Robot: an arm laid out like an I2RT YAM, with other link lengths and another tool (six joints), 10 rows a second.
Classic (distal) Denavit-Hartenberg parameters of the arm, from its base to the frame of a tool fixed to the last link. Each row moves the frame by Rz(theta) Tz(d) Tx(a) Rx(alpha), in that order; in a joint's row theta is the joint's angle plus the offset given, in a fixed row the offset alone. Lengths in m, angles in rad.
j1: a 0.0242  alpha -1.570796  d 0.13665  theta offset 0
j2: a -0.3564  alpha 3.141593  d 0  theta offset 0
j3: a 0.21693  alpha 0  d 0  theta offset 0.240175
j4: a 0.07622  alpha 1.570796  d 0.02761  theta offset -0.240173
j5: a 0  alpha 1.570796  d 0.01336  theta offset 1.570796
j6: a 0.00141  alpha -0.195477  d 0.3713  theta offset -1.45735
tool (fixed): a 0  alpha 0  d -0.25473  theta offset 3.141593
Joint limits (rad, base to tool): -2.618..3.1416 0..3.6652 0..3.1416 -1.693..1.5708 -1.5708..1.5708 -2.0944..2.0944
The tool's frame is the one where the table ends.
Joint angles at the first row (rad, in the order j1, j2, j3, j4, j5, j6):
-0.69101, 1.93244, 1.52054, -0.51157, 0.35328, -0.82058
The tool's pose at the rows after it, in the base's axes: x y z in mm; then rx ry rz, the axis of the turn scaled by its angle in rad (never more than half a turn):
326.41 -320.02 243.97 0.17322 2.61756 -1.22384
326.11 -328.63 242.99 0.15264 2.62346 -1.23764
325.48 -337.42 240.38 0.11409 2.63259 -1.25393
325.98 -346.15 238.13 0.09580 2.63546 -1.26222
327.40 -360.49 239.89 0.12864 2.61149 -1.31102
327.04 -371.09 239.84 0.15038 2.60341 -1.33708
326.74 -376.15 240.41 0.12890 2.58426 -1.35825
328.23 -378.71 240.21 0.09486 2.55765 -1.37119
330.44 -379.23 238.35 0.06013 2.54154 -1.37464
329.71 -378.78 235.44 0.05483 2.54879 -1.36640
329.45 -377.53 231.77 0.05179 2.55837 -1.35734
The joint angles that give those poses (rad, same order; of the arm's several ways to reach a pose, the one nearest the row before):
-0.70156, 1.94711, 1.54609, -0.52363, 0.35270, -0.83345
-0.71434, 1.96523, 1.57147, -0.52773, 0.35301, -0.86122
-0.72669, 1.98550, 1.59423, -0.52769, 0.35329, -0.90115
-0.73913, 2.00574, 1.61760, -0.52638, 0.34928, -0.92587
-0.75321, 2.02267, 1.64137, -0.50186, 0.37062, -0.92960
-0.76636, 2.03846, 1.66236, -0.49321, 0.38163, -0.93324
-0.77306, 2.03873, 1.65615, -0.46181, 0.37866, -0.96029
-0.77579, 2.03567, 1.63882, -0.41845, 0.36586, -0.99061
-0.77483, 2.03598, 1.62469, -0.38740, 0.35343, -1.01502
-0.77619, 2.03857, 1.61933, -0.38658, 0.34898, -1.01683
-0.77535, 2.04186, 1.61261, -0.38655, 0.34716, -1.01512

